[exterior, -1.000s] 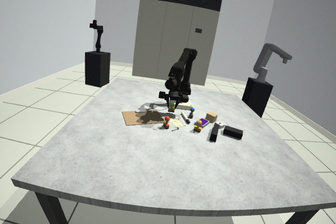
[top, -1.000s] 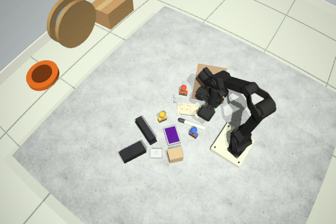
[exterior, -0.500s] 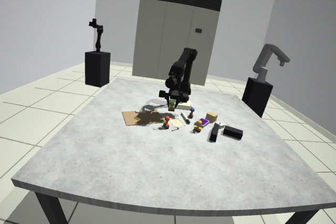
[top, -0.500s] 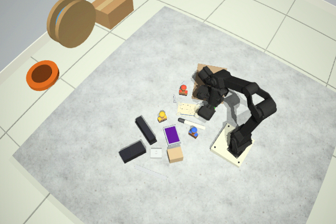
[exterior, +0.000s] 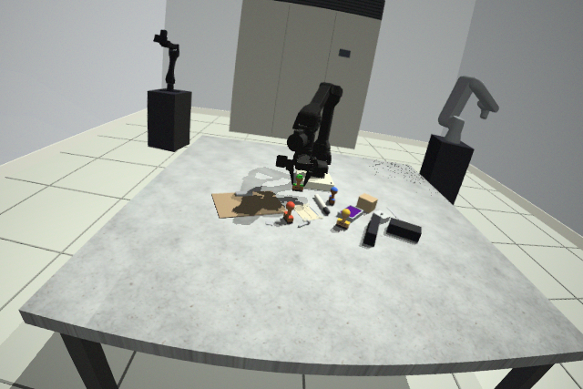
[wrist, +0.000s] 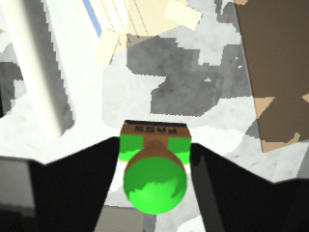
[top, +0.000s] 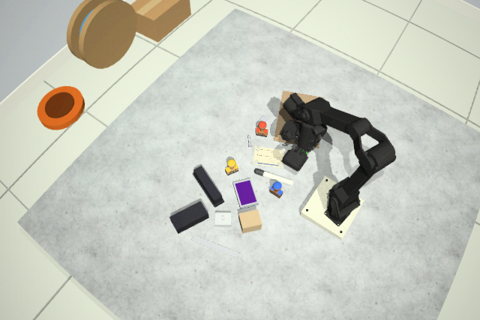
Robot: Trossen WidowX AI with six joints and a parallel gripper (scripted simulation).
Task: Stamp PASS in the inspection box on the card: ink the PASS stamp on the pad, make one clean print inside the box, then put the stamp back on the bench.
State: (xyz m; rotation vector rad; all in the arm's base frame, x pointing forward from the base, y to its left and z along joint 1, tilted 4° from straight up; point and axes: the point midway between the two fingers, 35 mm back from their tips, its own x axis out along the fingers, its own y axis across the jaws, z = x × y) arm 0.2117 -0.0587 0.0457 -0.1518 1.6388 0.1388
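My gripper tip is 210 mm to the right of the purple ink pad, 50 mm short of it and 40 mm above it. Round my gripper tip: white marker 110 mm to the left, 50 mm ahead, 40 mm below; cream card 100 mm ahead, 50 mm to the left, 50 mm below; green pass stamp right at my gripper tip.
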